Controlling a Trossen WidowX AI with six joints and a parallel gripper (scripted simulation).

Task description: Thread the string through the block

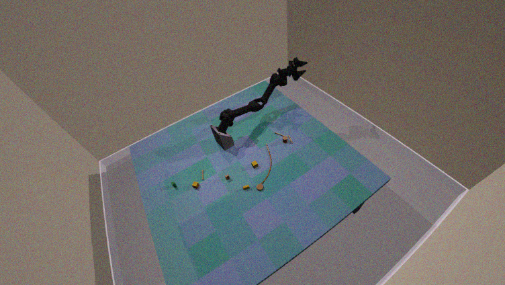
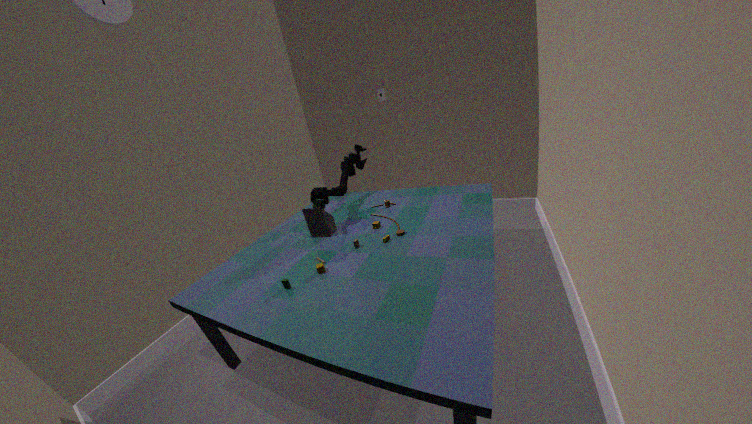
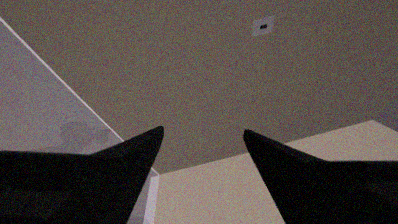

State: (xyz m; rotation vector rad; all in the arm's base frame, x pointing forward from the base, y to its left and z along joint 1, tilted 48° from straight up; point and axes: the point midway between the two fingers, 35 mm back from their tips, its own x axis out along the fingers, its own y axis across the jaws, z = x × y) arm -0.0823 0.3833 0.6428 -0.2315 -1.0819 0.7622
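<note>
Right now the yellow block is 40 cm ahead of my gripper tip, 67 cm to the right of it and 25 cm below it. Round my gripper tip: brown block 33 cm ahead, 41 cm to the right, 25 cm below; thin wooden stick 33 cm ahead, 54 cm to the right, 26 cm below; round wooden button 55 cm ahead, 72 cm to the right, 26 cm below.
</note>
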